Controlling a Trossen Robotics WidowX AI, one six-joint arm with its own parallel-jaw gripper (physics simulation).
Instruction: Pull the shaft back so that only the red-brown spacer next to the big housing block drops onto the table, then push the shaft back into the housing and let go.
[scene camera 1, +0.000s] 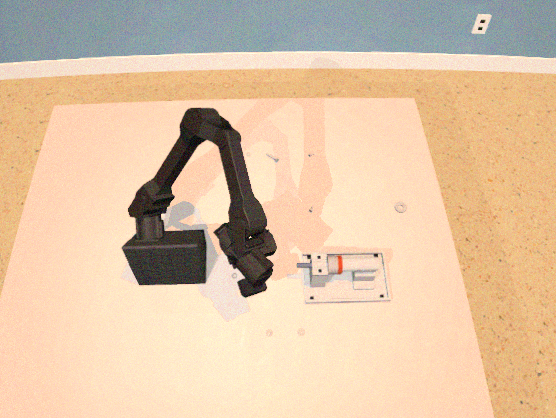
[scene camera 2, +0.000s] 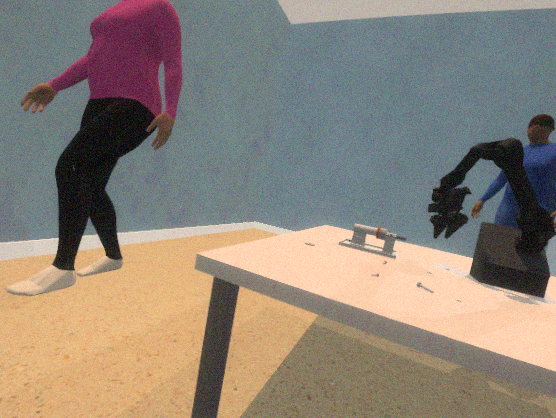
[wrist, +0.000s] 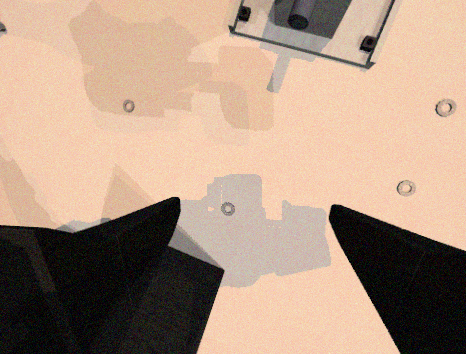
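Pixels of known places: gripper, fingertip midpoint: (scene camera 2: 440, 238) (wrist: 254, 207); arm's base, origin of the base link: (scene camera 1: 149, 238) (scene camera 2: 526, 247).
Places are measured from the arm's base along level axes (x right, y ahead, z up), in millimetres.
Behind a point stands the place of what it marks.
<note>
The grey shaft (scene camera 1: 303, 265) {z -60, x 51, y 393 mm} (scene camera 2: 401, 238) {z -67, x 41, y 394 mm} (wrist: 302, 9) {z -59, x 48, y 380 mm} sticks out of the upright block with dark screw holes (scene camera 1: 319, 264) (scene camera 2: 389, 245) {z -103, x 18, y 433 mm}, toward the arm. Beyond this block, a pale ring section and then the red-brown spacer (scene camera 1: 340, 265) {z -46, x 61, y 487 mm} (scene camera 2: 378, 232) {z -61, x 24, y 486 mm} sit in line with the shaft, the spacer against the long pale cylinder (scene camera 1: 361, 263) (scene camera 2: 365, 228). The spacer does not show in the wrist view. Everything stands on the base plate (scene camera 1: 345, 295) (scene camera 2: 367, 249) (wrist: 350, 36). My gripper (scene camera 1: 253, 288) (scene camera 2: 442, 235) {z -35, x 63, y 256 mm} (wrist: 254, 207) {z -35, x 63, y 256 mm} is open and empty, above the table, short of the shaft's free end and apart from it.
The table (scene camera 1: 150, 350) {z -146, x 247, y -3 mm} (scene camera 2: 280, 270) {z -145, x -587, y 650 mm} holds a large ring (scene camera 1: 400, 207) {z -140, x -176, y 702 mm} (scene camera 2: 310, 244) {z -141, x -200, y 700 mm}, a long bolt (scene camera 1: 272, 157) {z -138, x -377, y 324 mm} (scene camera 2: 425, 287) {z -138, x -383, y 323 mm}, small screws (scene camera 1: 311, 209) {z -134, x -173, y 434 mm} and small washers (scene camera 1: 301, 332) (wrist: 406, 188). The black arm base (scene camera 1: 170, 260) {z -7, x 60, y 58 mm} (scene camera 2: 507, 260) {z -53, x -51, y 61 mm} stands behind my gripper. Two people (scene camera 2: 132, 50) (scene camera 2: 537, 170) stand beyond the table.
</note>
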